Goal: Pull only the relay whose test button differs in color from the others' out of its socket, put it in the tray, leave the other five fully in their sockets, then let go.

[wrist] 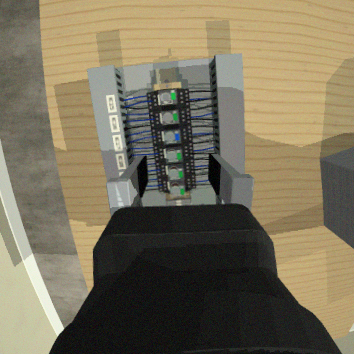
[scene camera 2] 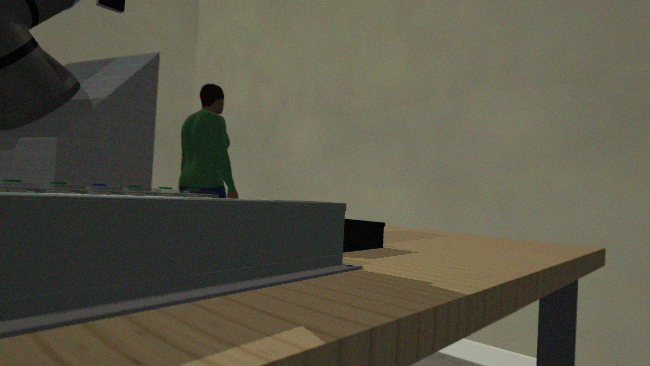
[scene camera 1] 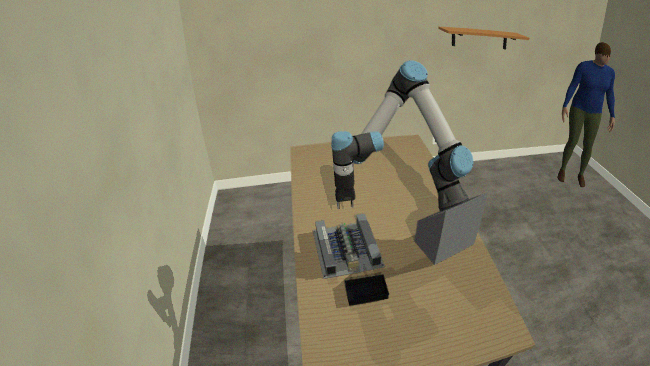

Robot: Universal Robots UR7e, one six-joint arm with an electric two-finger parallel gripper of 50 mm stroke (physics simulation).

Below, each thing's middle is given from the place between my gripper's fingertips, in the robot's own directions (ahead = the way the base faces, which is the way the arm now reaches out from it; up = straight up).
Scene:
I see my gripper 20 mm to the right of the grey panel (wrist: 193, 74) and 230 mm above it.

